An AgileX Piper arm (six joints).
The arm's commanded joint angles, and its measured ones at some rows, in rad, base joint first. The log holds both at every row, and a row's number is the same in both.
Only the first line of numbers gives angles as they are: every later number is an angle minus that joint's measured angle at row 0.
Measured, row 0: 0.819, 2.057, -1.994, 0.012, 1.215, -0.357
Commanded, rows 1 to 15: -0.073, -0.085, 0.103, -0.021, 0.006, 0.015; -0.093, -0.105, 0.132, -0.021, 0.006, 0.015; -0.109, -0.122, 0.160, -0.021, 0.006, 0.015; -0.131, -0.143, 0.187, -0.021, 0.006, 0.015; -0.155, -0.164, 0.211, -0.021, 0.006, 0.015; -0.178, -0.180, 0.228, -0.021, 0.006, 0.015; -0.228, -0.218, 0.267, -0.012, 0.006, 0.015; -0.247, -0.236, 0.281, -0.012, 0.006, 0.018; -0.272, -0.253, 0.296, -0.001, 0.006, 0.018; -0.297, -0.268, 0.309, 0.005, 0.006, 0.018; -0.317, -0.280, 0.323, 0.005, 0.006, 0.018; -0.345, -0.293, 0.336, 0.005, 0.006, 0.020; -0.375, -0.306, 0.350, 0.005, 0.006, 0.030; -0.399, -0.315, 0.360, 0.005, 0.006, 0.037; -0.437, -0.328, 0.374, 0.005, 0.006, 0.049
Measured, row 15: -0.335, -0.274, 0.327, 0.000, 0.002, 0.020
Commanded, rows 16 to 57: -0.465, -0.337, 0.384, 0.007, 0.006, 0.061; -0.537, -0.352, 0.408, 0.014, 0.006, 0.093; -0.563, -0.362, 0.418, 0.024, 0.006, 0.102; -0.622, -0.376, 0.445, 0.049, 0.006, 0.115; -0.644, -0.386, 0.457, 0.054, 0.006, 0.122; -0.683, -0.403, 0.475, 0.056, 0.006, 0.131; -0.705, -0.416, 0.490, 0.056, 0.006, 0.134; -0.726, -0.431, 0.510, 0.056, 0.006, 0.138; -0.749, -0.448, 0.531, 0.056, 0.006, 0.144; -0.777, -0.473, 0.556, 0.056, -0.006, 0.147; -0.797, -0.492, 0.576, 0.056, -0.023, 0.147; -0.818, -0.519, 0.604, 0.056, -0.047, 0.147; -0.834, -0.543, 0.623, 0.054, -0.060, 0.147; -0.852, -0.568, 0.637, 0.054, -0.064, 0.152; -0.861, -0.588, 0.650, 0.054, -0.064, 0.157; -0.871, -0.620, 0.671, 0.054, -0.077, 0.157; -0.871, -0.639, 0.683, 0.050, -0.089, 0.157; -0.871, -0.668, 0.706, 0.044, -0.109, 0.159; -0.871, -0.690, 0.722, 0.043, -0.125, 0.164; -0.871, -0.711, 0.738, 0.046, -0.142, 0.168; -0.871, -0.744, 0.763, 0.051, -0.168, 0.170; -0.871, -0.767, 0.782, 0.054, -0.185, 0.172; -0.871, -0.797, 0.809, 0.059, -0.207, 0.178; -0.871, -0.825, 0.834, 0.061, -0.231, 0.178; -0.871, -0.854, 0.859, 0.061, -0.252, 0.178; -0.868, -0.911, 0.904, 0.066, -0.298, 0.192; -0.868, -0.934, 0.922, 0.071, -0.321, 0.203; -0.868, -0.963, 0.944, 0.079, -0.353, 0.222; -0.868, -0.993, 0.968, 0.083, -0.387, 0.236; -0.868, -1.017, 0.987, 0.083, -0.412, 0.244; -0.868, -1.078, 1.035, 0.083, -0.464, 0.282; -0.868, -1.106, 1.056, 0.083, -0.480, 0.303; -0.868, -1.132, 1.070, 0.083, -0.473, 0.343; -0.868, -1.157, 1.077, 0.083, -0.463, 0.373; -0.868, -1.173, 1.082, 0.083, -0.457, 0.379; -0.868, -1.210, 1.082, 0.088, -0.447, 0.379; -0.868, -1.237, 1.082, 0.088, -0.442, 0.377; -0.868, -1.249, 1.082, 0.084, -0.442, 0.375; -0.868, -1.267, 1.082, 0.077, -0.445, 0.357; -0.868, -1.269, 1.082, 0.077, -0.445, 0.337; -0.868, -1.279, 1.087, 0.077, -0.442, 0.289; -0.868, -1.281, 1.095, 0.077, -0.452, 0.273
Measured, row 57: -0.867, -1.263, 1.078, 0.083, -0.441, 0.342
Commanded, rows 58 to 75: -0.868, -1.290, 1.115, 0.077, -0.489, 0.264; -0.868, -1.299, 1.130, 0.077, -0.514, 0.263; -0.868, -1.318, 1.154, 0.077, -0.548, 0.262; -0.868, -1.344, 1.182, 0.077, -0.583, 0.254; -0.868, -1.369, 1.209, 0.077, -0.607, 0.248; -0.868, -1.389, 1.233, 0.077, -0.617, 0.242; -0.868, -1.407, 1.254, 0.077, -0.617, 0.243; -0.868, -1.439, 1.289, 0.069, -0.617, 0.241; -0.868, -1.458, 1.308, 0.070, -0.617, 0.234; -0.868, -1.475, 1.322, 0.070, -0.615, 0.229; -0.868, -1.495, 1.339, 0.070, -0.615, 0.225; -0.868, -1.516, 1.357, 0.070, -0.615, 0.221; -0.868, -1.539, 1.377, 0.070, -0.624, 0.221; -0.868, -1.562, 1.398, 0.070, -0.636, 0.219; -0.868, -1.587, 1.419, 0.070, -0.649, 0.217; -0.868, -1.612, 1.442, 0.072, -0.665, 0.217; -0.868, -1.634, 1.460, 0.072, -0.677, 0.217; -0.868, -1.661, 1.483, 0.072, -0.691, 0.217
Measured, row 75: -0.867, -1.573, 1.408, 0.077, -0.632, 0.228
